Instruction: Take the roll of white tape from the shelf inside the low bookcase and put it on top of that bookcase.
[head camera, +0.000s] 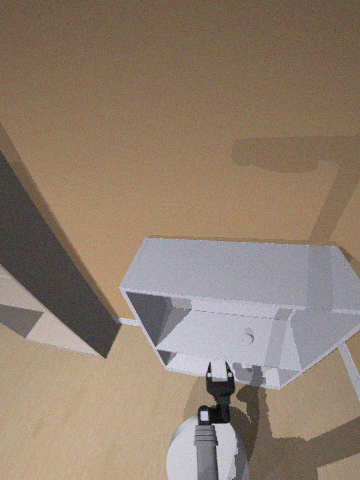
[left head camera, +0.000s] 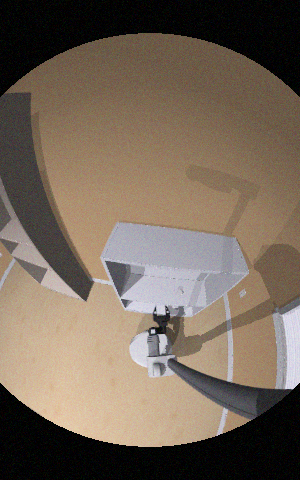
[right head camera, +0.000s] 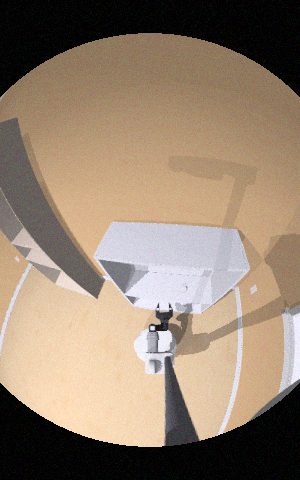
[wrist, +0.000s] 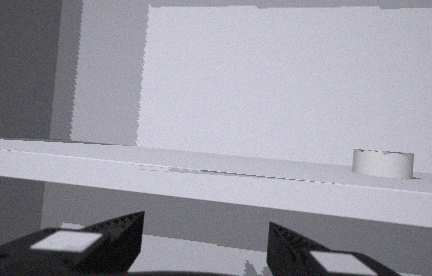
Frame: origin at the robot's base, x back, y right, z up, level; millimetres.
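Where they show: gripper, fingertip midpoint: (head camera: 217, 361) (left head camera: 160, 304) (right head camera: 163, 301) (wrist: 205, 236).
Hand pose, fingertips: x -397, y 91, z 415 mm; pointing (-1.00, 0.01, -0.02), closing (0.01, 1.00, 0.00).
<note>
Each offset is from my fingertips to the top centre of the thing. "spot": to the spot under its first point.
The roll of white tape @(dx -86, dy +170, dz +66 mm) (head camera: 248, 339) (left head camera: 181, 290) (right head camera: 185, 287) (wrist: 383, 164) lies flat on the shelf inside the low bookcase @(spot: dx -106, dy +51, dz +618 mm) (head camera: 235, 272) (left head camera: 170, 246) (right head camera: 170, 245). The shelf's front edge (wrist: 200, 196) crosses the wrist view. My gripper (head camera: 220, 367) (left head camera: 161, 309) (right head camera: 164, 305) (wrist: 205, 236) is open and empty, at the front of the bookcase. In the wrist view its fingertips show below the shelf's front edge, and the tape is up and to the right of them. In the head camera the tape is to the right of the gripper and farther in.
A tall dark-sided shelf unit (head camera: 55, 260) (left head camera: 45, 210) (right head camera: 45, 215) stands to the left of the low bookcase. The bookcase's right side panel @(spot: dx +24, dy +414, dz +343 mm) (head camera: 325, 335) stands to the right of the tape. Shadows of the robot fall on the bookcase, wall and floor.
</note>
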